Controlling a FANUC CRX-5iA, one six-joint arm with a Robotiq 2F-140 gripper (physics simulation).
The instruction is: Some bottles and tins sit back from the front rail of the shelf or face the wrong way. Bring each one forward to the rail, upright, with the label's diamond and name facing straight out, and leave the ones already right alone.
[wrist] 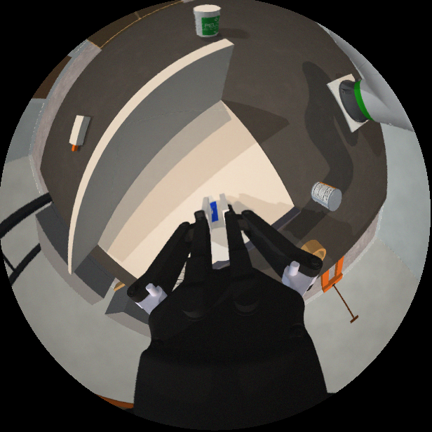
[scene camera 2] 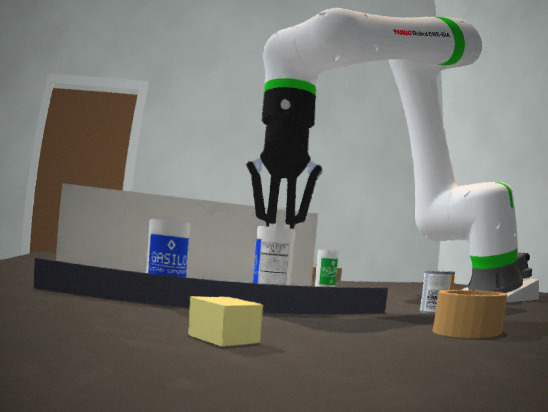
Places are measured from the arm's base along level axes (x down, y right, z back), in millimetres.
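Pixels of known places: arm's base, origin of its link: (scene camera 2: 495, 286).
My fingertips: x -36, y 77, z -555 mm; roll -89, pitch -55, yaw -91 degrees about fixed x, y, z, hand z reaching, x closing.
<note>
For each thing: its top centre in the pictures, then the offset to it from my fingertips. "*": a spot on its surface instead.
- white bottle, a spot on its surface: (scene camera 2: 275, 257) * dx -11, dy -62, dz -36 mm
- green-labelled tub, centre of its top: (scene camera 2: 328, 250) dx -31, dy +321, dz +309 mm
- grey tin, centre of its top: (scene camera 2: 440, 271) dx -5, dy -193, dz +204 mm
- tan ring, centre of its top: (scene camera 2: 473, 292) dx +15, dy -370, dz +85 mm
- yellow block, centre of its top: (scene camera 2: 226, 300) dx +27, dy -322, dz -214 mm
A white bottle (scene camera 2: 275, 257) (wrist: 214, 212) stands upright on the shelf (wrist: 257, 175); in the scene view its printed white side faces out and its blue label shows at the left edge. My gripper (scene camera 2: 281, 226) (wrist: 214, 202) points down with its fingers close together on this bottle, which shows between the pads in the wrist view. Most of each pad is hard to make out in the scene view. Another white bottle (scene camera 2: 169, 247) stands upright to the left, its blue label, diamond and name facing out. The front rail (scene camera 2: 150, 285) (wrist: 280, 222) hides both bottles' bases.
The back panel (scene camera 2: 110, 225) (wrist: 160, 105) rises behind the shelf. A green-labelled tub (scene camera 2: 327, 268) (wrist: 206, 21) stands beyond it. A grey tin (scene camera 2: 430, 292) (wrist: 326, 195) and tan ring (scene camera 2: 470, 314) (wrist: 314, 250) are right of the shelf. A yellow block (scene camera 2: 225, 321) lies in front.
</note>
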